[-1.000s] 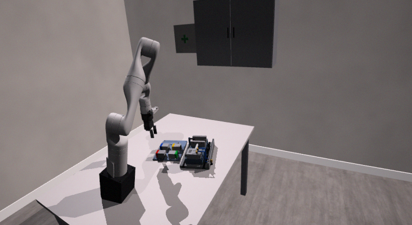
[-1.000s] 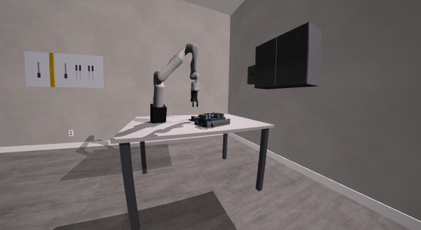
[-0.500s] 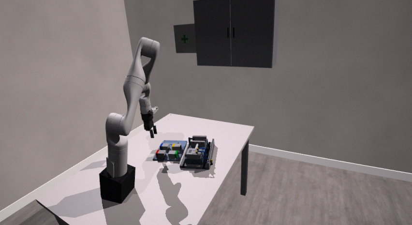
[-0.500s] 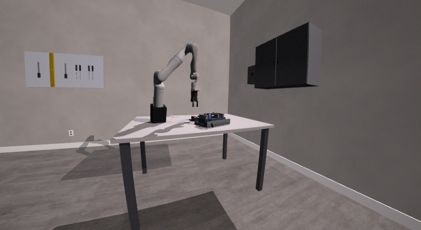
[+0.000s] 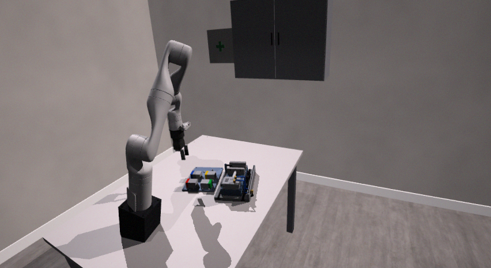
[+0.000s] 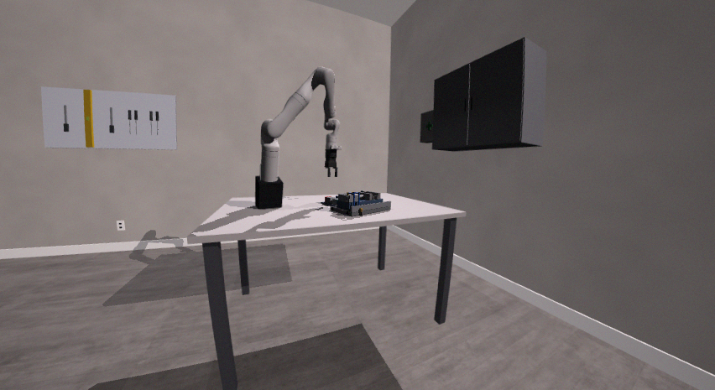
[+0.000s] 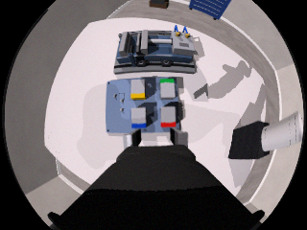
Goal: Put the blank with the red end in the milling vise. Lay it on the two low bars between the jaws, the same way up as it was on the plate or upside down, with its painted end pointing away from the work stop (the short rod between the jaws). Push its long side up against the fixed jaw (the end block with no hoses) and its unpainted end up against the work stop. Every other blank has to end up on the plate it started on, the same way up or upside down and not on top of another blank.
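My gripper is now 60 mm short of the blue blank and 170 mm above it. Round my hand: plate (80 mm ahead, 40 mm to the right, 190 mm below); yellow blank (100 mm ahead, 80 mm to the right, 170 mm below); green-ended blank (20 mm ahead, 130 mm to the right, 170 mm below).
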